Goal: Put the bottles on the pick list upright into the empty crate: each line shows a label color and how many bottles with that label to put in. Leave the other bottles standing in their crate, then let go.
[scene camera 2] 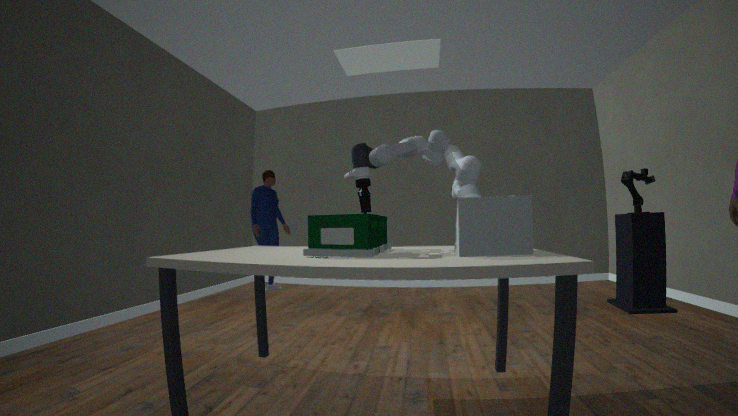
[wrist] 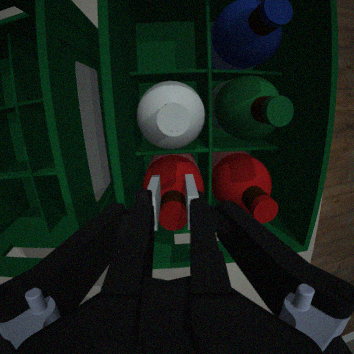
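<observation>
In the wrist view a green crate point(wrist: 104, 75) holds upright bottles: a white bottle point(wrist: 172, 117) and a red bottle point(wrist: 173, 172) in the left column, a blue bottle point(wrist: 245, 37), a green bottle point(wrist: 245, 107) and a second red bottle point(wrist: 240, 177) in the right column. The compartment above the white bottle is empty. My gripper point(wrist: 172, 186) point(scene camera 2: 365, 211) points down, its pads shut on the neck and cap of the left red bottle, which stands in its compartment. Part of the other crate point(wrist: 45, 100) shows at the left edge, with empty compartments. The pick list cannot be read.
In the scene view a green crate front point(scene camera 2: 312, 232) with a white label stands on the table point(scene camera 2: 232, 258); it hides the bottles. A large light grey box point(scene camera 2: 495, 226) is at the right by the arm's base. A person in blue point(scene camera 2: 265, 209) is behind the table.
</observation>
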